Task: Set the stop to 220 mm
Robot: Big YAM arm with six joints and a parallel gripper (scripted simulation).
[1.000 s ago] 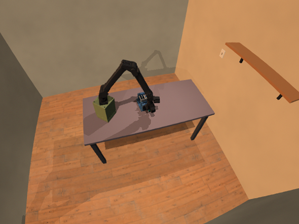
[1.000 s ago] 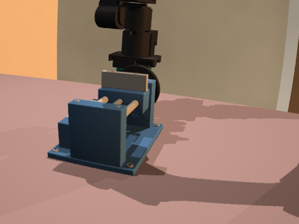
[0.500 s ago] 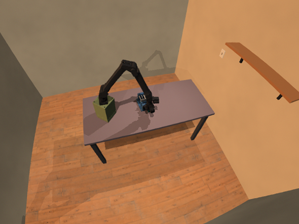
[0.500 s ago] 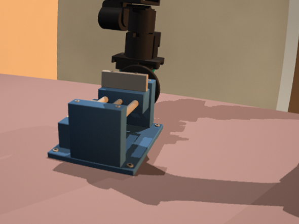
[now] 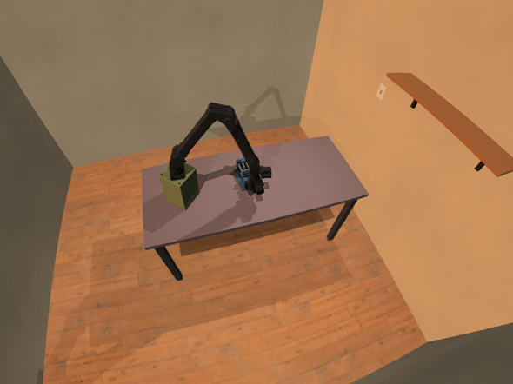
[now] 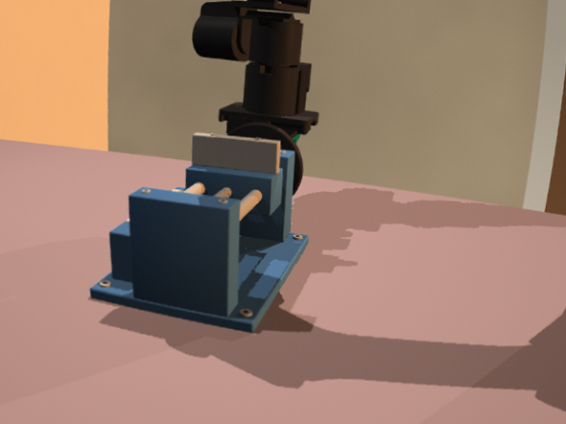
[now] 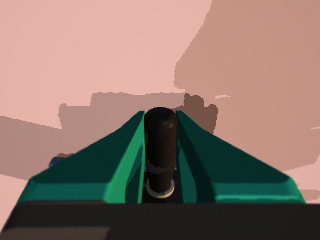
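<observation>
The grey stop plate is 12 cm to the left of my hand and 5 cm above it. Also, from my hand: black crank handle: 1 cm to the left.
</observation>
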